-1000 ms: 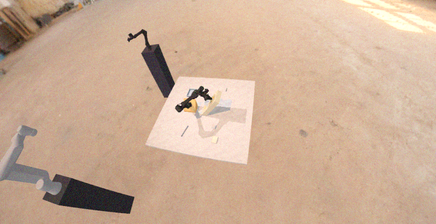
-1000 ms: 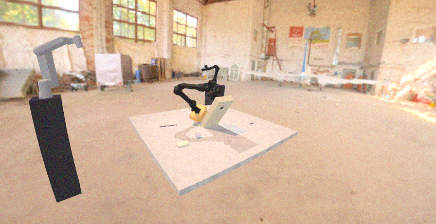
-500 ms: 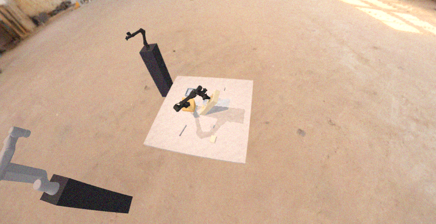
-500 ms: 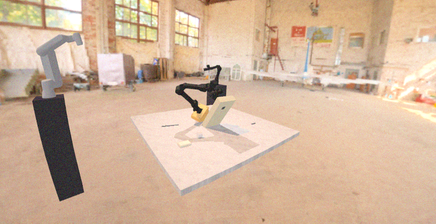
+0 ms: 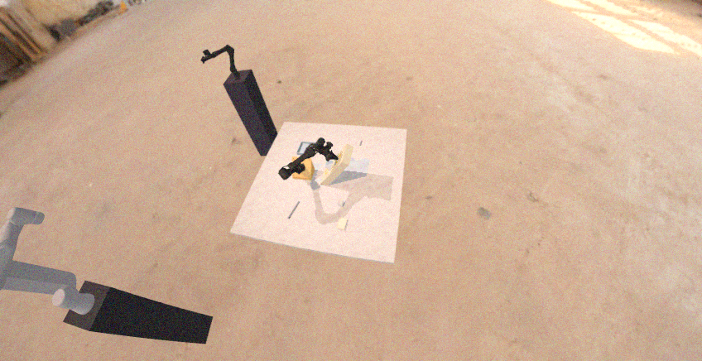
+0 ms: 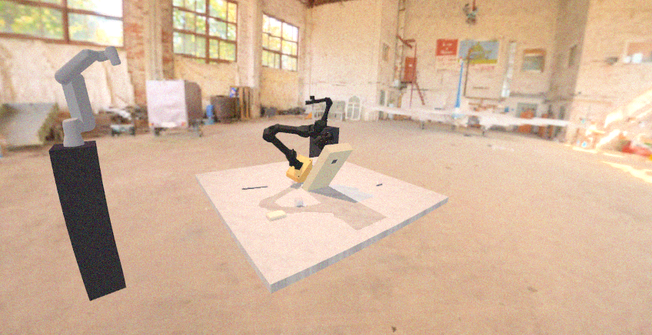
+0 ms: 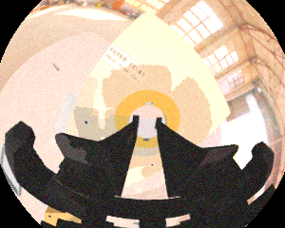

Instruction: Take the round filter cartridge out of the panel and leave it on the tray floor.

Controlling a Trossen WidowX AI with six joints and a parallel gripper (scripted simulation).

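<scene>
Now: the round filter cartridge 2 cm ahead of my gripper tip and 1 cm below it. From my gripper tip the other things lie so: blue-rimmed tray: 37 cm behind, 33 cm to the left, 25 cm below; pale yellow service panel: 3 cm behind, 9 cm below; small cream block: 3 cm ahead, 42 cm to the right, 25 cm below.
</scene>
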